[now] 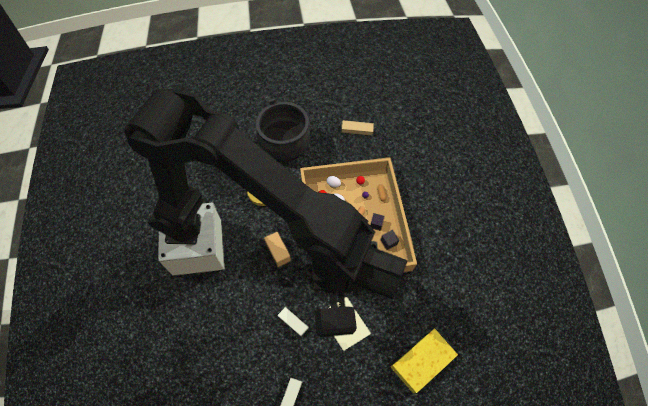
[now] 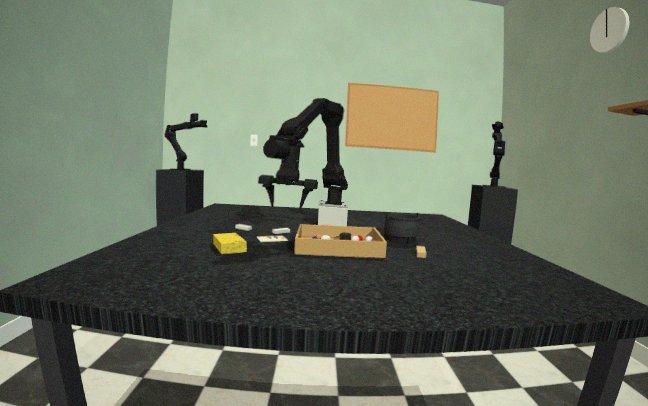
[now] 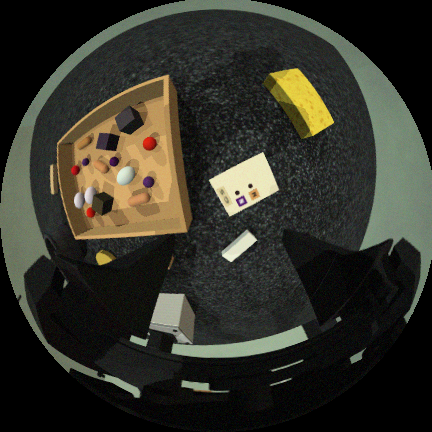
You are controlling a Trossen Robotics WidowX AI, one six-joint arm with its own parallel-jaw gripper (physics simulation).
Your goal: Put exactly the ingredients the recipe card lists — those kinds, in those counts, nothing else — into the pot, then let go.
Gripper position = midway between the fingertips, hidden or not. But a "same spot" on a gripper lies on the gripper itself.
Scene:
my gripper: image 1 330, 293; image 2; image 3
same spot on my gripper: (image 3: 338, 281) = (image 2: 272, 188)
same spot on wooden tray: (image 2: 304, 243) = (image 1: 410, 255)

